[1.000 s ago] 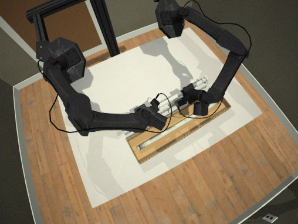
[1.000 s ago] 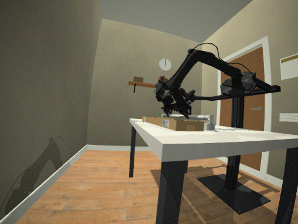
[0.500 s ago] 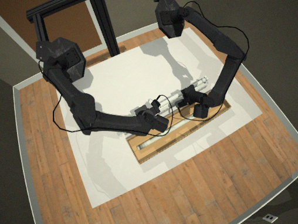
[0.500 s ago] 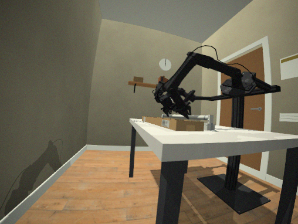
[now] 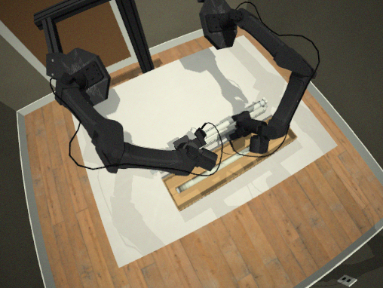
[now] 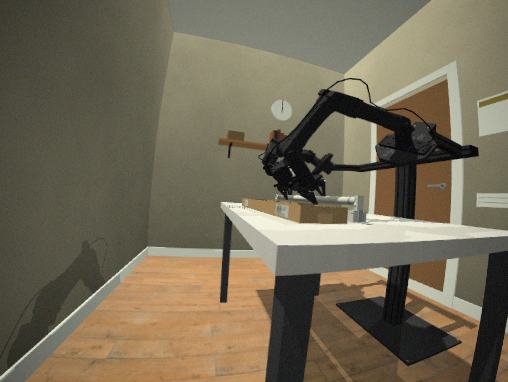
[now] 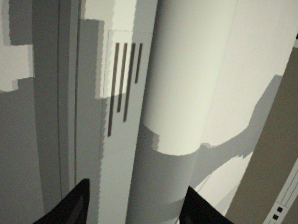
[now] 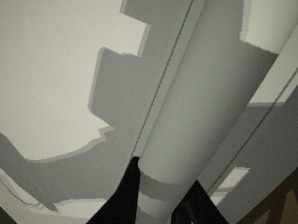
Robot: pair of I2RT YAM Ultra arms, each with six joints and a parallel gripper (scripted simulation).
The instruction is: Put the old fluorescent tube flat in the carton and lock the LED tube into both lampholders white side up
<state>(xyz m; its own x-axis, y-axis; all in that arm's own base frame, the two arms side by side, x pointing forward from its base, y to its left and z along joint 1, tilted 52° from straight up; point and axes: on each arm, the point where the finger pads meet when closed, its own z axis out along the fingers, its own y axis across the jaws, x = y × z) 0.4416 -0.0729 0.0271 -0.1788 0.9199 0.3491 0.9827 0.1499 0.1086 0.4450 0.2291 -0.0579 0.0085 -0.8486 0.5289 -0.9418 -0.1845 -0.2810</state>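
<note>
Now: the LED tube 11 cm to the right of my left hand. The rest, counted from my left hand: brown carton: 15 cm ahead, 10 cm to the right, 4 cm below; old fluorescent tube: 15 cm ahead, 10 cm to the right, 4 cm below.
</note>
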